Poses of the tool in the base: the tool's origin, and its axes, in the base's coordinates. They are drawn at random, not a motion.
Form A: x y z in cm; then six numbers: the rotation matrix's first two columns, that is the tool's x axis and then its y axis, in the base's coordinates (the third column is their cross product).
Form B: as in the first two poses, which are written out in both.
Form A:
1: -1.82 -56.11 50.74 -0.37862 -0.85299 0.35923 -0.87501 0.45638 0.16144
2: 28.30 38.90 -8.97 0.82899 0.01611 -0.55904 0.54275 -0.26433 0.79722
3: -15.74 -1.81 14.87 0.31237 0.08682 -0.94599 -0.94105 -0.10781 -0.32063
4: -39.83 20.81 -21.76 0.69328 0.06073 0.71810 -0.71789 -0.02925 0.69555
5: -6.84 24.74 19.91 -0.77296 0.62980 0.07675 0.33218 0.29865 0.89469
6: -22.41 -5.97 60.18 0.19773 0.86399 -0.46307 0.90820 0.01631 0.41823
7: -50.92 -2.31 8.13 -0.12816 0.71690 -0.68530 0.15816 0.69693 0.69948
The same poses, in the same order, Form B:
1: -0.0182 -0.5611 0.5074 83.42 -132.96 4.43
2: 0.2830 0.3890 -0.0897 102.10 24.58 -30.53
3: -0.1574 -0.0181 0.1487 -79.11 49.25 62.03
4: -0.3983 0.2081 -0.2176 84.85 -32.82 39.02
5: -0.0684 0.2474 0.1991 50.06 130.71 83.87
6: -0.2241 -0.0597 0.6018 105.04 94.83 -5.04
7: -0.5092 -0.0231 0.0813 41.07 95.18 31.95
